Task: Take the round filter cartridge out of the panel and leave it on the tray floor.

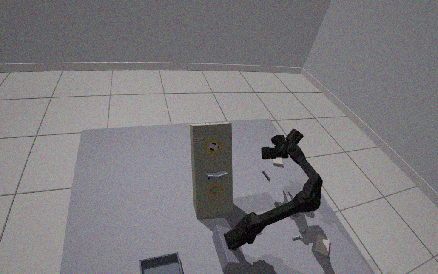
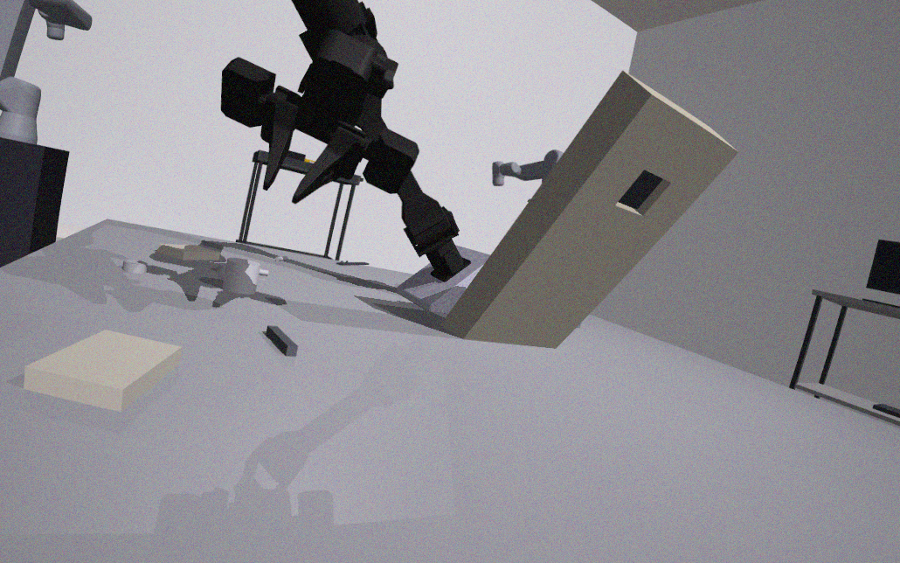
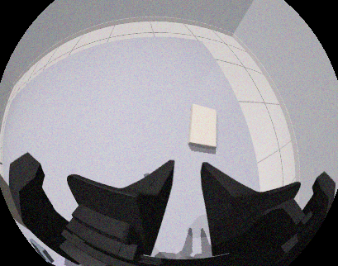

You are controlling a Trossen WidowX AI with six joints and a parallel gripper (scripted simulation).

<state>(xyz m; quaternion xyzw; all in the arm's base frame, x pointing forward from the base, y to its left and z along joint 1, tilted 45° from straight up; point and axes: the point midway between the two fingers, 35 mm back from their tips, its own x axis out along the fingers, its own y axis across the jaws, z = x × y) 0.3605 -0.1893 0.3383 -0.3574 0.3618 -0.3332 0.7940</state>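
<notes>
Now: gripper tip 390 mm to the right of the round white filter cartridge, 130 mm below it and 10 mm past it. The rest, counted from my gripper tip: grey tray 660 mm to the left, 440 mm behind, 130 mm below; then dark bar 130 mm below, 30 mm to the left, 30 mm behind.
</notes>
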